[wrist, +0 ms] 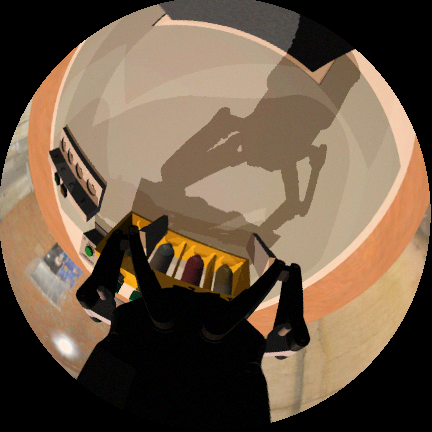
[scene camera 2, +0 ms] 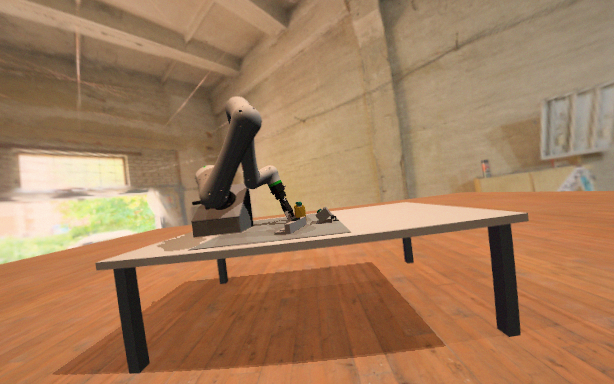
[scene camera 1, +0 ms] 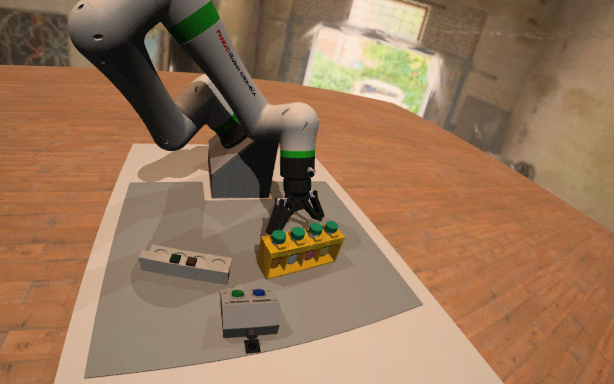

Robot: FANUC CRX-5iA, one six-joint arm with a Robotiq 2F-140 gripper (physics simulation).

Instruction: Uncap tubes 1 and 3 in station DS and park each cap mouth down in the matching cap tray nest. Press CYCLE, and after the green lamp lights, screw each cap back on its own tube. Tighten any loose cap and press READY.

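Frame: origin at the arm's base, x ahead, y left, z up, level; millimetres.
Where they show: gripper, fingertip midpoint: (wrist: 207, 232); arm's base at its link origin: (scene camera 1: 239, 133).
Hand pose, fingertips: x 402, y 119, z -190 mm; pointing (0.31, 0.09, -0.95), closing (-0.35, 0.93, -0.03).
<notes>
Each offset is from my fingertips to the centre of the thing. "spot": to the spot under its first point. Level surfaces: height alone.
My gripper (scene camera 1: 295, 225) (scene camera 2: 291, 218) (wrist: 207, 232) is open and empty. It is tilted, low behind the yellow rack on the robot-base side, its fingers spread along the rack. The yellow rack @[57 mm ahead, 17 mm right, 51 mm up] (scene camera 1: 306, 247) (scene camera 2: 300, 212) (wrist: 243, 276) holds upright tubes, one dark red @[53 mm ahead, 9 mm left, 62 mm up] (wrist: 192, 270). Green caps @[67 mm ahead, 94 mm right, 114 mm up] (scene camera 1: 278, 237) @[60 mm ahead, 42 mm right, 114 mm up] (scene camera 1: 298, 233) @[53 mm ahead, 10 mm left, 117 mm up] (scene camera 1: 315, 229) @[46 mm ahead, 61 mm left, 114 mm up] (scene camera 1: 331, 227) sit on them; tightness cannot be told. The cap tray @[31 mm ahead, 312 mm right, 26 mm up] (scene camera 1: 185, 273) (scene camera 2: 295, 226) has four empty round nests and dark green @[51 mm ahead, 340 mm right, 53 mm up] (scene camera 1: 175, 258) and brown @[spot: 67 mm ahead, 301 mm right, 53 mm up] (scene camera 1: 191, 261) lamps, seemingly unlit. The button box @[206 mm ahead, 193 mm right, 42 mm up] (scene camera 1: 250, 317) has green @[182 mm ahead, 213 mm right, 64 mm up] (scene camera 1: 237, 293) (wrist: 89, 250) and blue @[186 mm ahead, 168 mm right, 64 mm up] (scene camera 1: 258, 292) buttons; labels are unreadable.
The grey robot base (scene camera 1: 240, 175) (scene camera 2: 220, 222) stands behind the gripper. A small black stand (scene camera 1: 252, 345) is at the front of the button box. A grey mat @[0 mm up] (scene camera 1: 165, 340) lies under the rack, tray and box, on a pale table @[3 mm down] (scene camera 2: 400, 215).
</notes>
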